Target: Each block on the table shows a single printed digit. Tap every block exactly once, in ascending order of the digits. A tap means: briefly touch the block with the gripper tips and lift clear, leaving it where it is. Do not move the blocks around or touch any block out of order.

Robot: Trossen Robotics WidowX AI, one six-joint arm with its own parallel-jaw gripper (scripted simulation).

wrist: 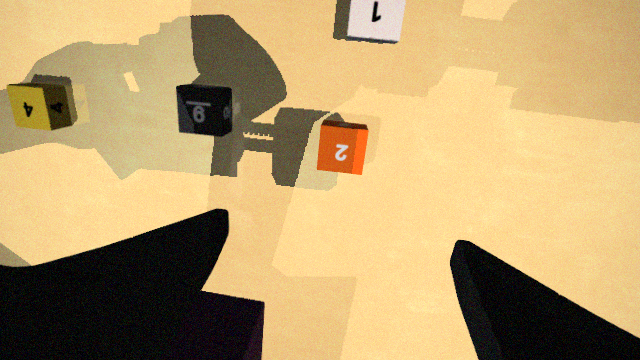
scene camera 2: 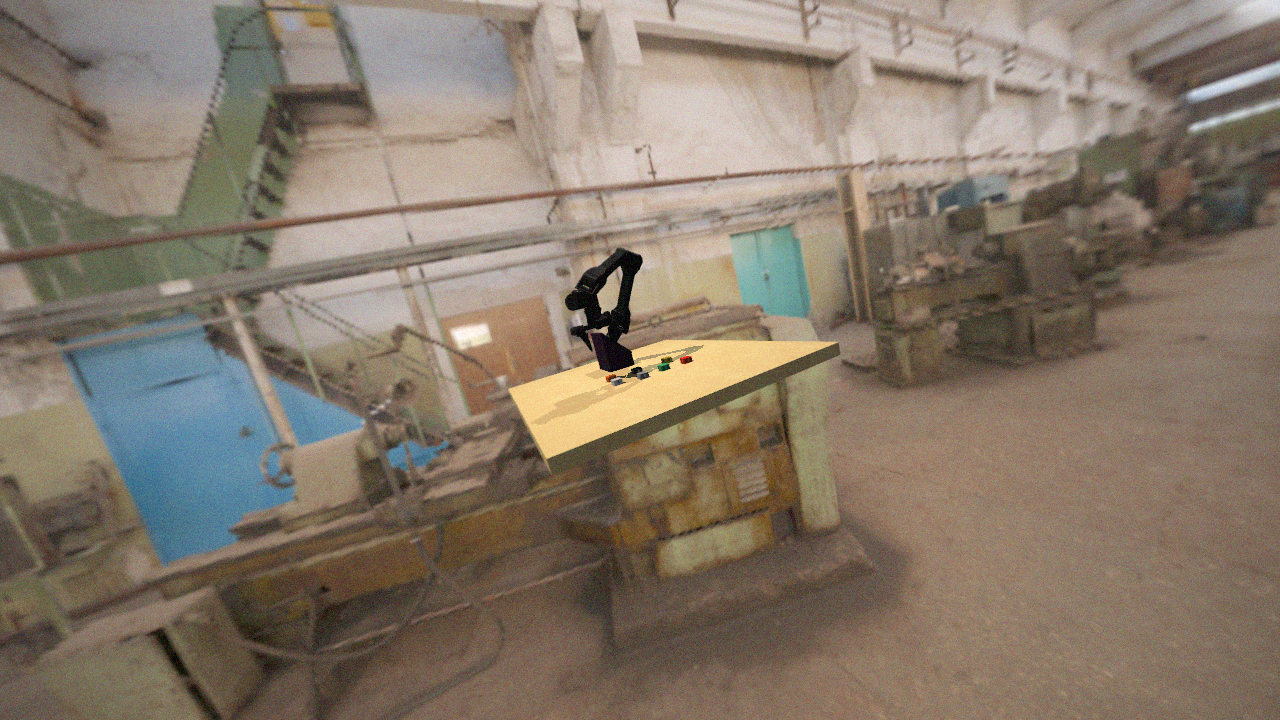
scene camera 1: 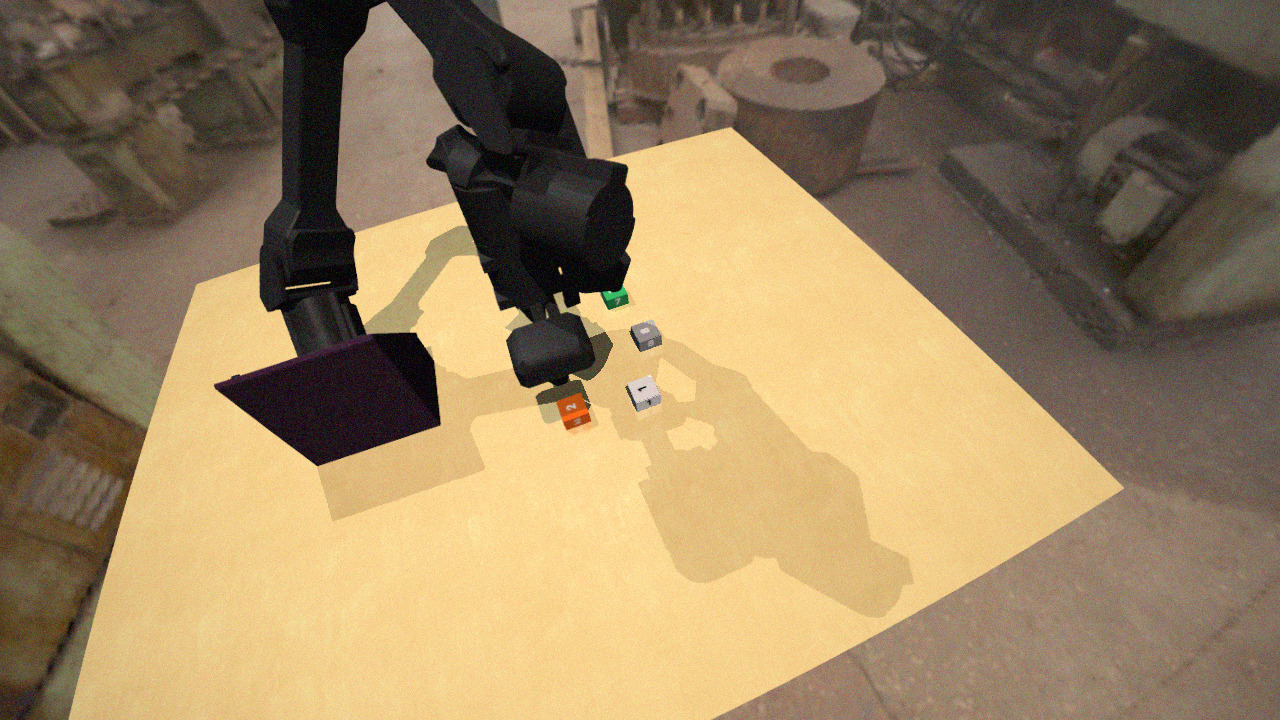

My gripper is open and holds nothing. Further things: a grey 8 block, a yellow 4 block, an orange 2 block, a black 9 block and a white 1 block.
My gripper is seen too in the wrist view and in scene camera 2.
